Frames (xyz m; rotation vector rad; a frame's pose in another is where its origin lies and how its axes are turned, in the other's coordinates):
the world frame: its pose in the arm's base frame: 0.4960 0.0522 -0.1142 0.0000 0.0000 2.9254
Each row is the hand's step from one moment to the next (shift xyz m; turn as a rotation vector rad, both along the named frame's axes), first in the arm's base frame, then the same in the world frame.
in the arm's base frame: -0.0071 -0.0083 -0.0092 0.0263 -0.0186 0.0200
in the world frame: 0.0052 0.0096 -0.0092 -0.0297 0.0125 0.0200
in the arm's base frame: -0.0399 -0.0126 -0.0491 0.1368 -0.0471 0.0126
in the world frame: 0.0363 0.0209 -0.0491 -0.1437 0.0167 0.0126
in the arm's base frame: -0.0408 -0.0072 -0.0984 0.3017 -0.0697 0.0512
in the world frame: 0.0383 0.0158 -0.0984 -0.3096 0.0034 0.0512
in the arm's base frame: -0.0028 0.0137 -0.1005 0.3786 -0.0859 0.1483
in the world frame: 0.0057 -0.0128 -0.1005 -0.3882 0.0027 0.1483
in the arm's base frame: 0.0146 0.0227 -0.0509 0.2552 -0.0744 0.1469
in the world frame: -0.0094 -0.0253 -0.0509 -0.2652 0.0179 0.1469
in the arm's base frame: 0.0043 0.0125 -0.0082 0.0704 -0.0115 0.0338
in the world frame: -0.0015 -0.0131 -0.0082 -0.0712 -0.0039 0.0338
